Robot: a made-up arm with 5 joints.
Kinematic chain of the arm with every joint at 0, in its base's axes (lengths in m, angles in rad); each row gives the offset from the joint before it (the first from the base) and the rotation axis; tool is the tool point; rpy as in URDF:
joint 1: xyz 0.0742 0 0.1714 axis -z
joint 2: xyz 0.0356 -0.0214 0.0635 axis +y
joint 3: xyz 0.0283 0 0.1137 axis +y
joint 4: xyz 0.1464 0 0.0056 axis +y
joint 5: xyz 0.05 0.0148 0 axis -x
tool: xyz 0 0 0 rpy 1.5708 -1.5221 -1.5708
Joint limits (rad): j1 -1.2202..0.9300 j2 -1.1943..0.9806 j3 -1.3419..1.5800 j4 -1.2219..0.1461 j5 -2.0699..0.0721
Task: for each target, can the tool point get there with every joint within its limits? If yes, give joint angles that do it. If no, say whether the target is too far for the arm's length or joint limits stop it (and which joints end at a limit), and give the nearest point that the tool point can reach.
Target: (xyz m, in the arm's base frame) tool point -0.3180 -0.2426 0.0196
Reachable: no: too far | nearest point -0.1165 -0.1179 0.3528 | short by 0.409 m
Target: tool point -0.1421 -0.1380 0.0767
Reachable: no: joint limits stop it (at a limit: joint 2, joint 3, joint 4) | nearest point 0.0574 -0.0107 0.1686 | short by 0.254 m
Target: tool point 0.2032 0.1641 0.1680
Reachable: yes | joints -0.9363 0.4304 0.7917 -0.7504 -1.7047
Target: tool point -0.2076 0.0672 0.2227
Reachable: no: joint limits stop it (at a limit: joint 2, joint 3, joint 4) | nearest point -0.1439 0.0520 0.3528 | short by 0.146 m
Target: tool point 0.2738 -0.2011 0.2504
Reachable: yes | joints 0.7659 0.5523 0.1186 -1.0873 -1.0195
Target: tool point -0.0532 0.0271 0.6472
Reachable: no: too far | nearest point -0.0055 0.0170 0.5260 | short by 0.131 m
